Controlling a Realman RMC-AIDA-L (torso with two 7-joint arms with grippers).
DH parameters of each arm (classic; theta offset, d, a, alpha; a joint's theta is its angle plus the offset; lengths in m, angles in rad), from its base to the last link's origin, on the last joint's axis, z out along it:
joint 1: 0 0.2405 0 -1.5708
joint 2: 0 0 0 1.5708
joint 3: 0 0.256 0 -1.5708
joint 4: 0 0 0 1.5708
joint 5: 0 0.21 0 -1.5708
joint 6: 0 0 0 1.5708
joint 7: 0 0.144 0 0
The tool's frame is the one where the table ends.
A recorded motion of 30 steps. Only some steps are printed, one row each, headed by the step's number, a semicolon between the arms.
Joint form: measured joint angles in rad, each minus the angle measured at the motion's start. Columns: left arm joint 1, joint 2, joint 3, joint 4, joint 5, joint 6, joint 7; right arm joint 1, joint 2, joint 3, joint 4, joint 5, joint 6, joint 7.
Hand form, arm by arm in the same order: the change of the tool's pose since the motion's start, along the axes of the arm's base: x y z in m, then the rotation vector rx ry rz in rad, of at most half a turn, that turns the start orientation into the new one. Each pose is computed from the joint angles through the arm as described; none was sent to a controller.
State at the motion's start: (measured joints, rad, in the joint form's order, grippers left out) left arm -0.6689 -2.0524 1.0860 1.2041 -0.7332 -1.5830 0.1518; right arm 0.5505 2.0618 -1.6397 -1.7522 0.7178 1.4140 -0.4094
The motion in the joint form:
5: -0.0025 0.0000 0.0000 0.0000 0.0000 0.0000 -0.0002; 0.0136 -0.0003 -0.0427 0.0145 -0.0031 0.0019 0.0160
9: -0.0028 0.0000 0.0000 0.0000 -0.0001 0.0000 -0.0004; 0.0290 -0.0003 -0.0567 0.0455 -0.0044 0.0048 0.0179
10: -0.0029 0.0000 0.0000 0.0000 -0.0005 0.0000 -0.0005; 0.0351 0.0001 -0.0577 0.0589 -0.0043 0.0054 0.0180
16: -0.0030 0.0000 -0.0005 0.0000 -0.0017 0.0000 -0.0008; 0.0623 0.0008 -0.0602 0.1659 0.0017 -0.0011 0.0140
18: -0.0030 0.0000 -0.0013 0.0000 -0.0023 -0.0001 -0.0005; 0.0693 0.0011 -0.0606 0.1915 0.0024 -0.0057 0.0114
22: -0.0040 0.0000 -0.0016 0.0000 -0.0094 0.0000 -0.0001; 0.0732 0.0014 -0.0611 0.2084 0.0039 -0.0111 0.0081
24: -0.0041 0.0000 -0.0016 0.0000 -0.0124 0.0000 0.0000; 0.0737 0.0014 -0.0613 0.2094 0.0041 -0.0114 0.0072
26: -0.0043 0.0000 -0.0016 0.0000 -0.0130 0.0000 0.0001; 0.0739 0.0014 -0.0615 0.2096 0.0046 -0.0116 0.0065
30: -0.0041 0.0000 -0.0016 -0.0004 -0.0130 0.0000 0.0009; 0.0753 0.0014 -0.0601 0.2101 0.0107 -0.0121 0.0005
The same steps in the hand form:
5: 0.0009 0.0005 0.0000 0.0000 0.0000 -0.0023; -0.0021 -0.0048 -0.0104 -0.0338 -0.0227 0.0055
9: 0.0011 0.0005 0.0000 0.0001 -0.0002 -0.0024; 0.0000 -0.0043 -0.0166 -0.0553 -0.0424 -0.0025
10: 0.0012 0.0005 0.0000 0.0000 -0.0006 -0.0025; 0.0010 -0.0034 -0.0183 -0.0611 -0.0475 -0.0080
16: 0.0013 0.0006 0.0000 0.0003 -0.0021 -0.0024; 0.0152 0.0034 -0.0302 -0.0985 -0.0785 -0.0678
18: 0.0014 0.0006 0.0001 0.0006 -0.0031 -0.0024; 0.0183 0.0053 -0.0329 -0.1049 -0.0850 -0.0791
22: 0.0027 0.0007 0.0000 0.0001 -0.0100 -0.0052; 0.0203 0.0065 -0.0348 -0.1086 -0.0876 -0.0849
24: 0.0032 0.0007 -0.0001 -0.0002 -0.0129 -0.0061; 0.0203 0.0066 -0.0349 -0.1091 -0.0880 -0.0843
26: 0.0034 0.0008 -0.0001 -0.0003 -0.0135 -0.0065; 0.0202 0.0066 -0.0350 -0.1096 -0.0879 -0.0835
30: 0.0032 0.0007 -0.0001 -0.0007 -0.0133 -0.0068; 0.0192 0.0064 -0.0351 -0.1135 -0.0843 -0.0778

